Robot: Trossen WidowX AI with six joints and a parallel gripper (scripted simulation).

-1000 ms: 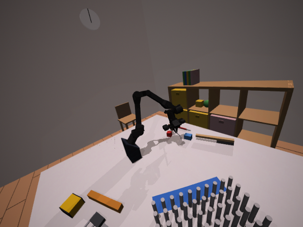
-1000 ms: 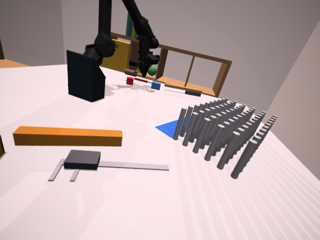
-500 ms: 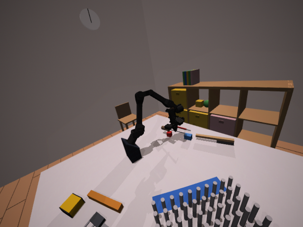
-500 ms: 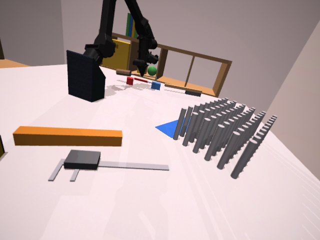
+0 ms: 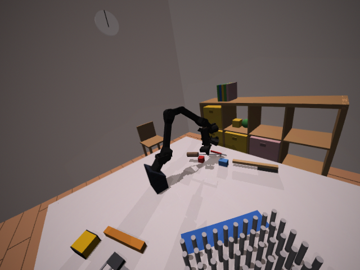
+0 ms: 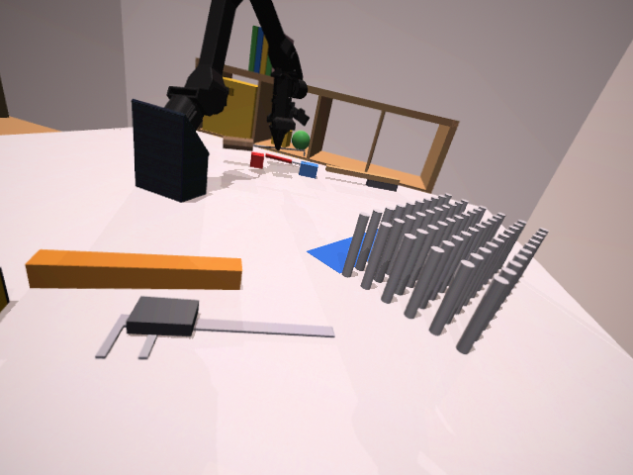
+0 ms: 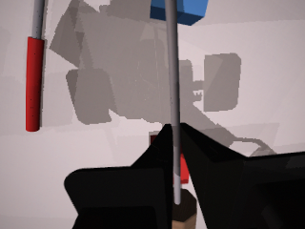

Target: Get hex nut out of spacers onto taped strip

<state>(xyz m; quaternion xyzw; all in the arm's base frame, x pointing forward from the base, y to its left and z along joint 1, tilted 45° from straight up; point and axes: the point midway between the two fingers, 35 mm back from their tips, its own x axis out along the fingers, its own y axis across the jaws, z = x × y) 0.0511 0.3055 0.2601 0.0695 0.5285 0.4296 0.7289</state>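
Now: the thin metal rod 1 cm to the right of my gripper tip and 1 cm behind it. Round my gripper tip: red cube 5 cm behind, 4 cm below, 3 cm to the right; blue cube 10 cm ahead, 5 cm to the left, 4 cm below; blue taped strip 40 cm ahead, 31 cm to the right, 6 cm below.
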